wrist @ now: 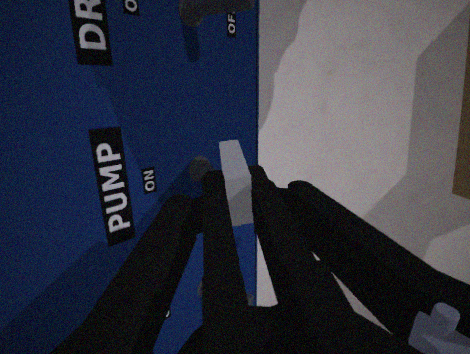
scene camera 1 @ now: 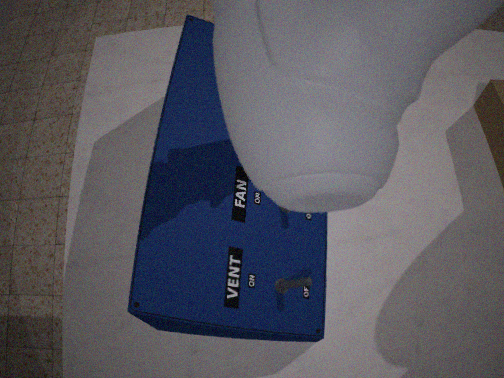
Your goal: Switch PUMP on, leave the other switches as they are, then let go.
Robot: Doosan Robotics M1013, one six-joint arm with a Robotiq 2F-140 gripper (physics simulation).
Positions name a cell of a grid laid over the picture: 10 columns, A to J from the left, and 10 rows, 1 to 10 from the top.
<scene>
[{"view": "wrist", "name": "my gripper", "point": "E5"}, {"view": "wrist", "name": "blue switch panel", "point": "C4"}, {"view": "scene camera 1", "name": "blue switch panel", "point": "E7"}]
</scene>
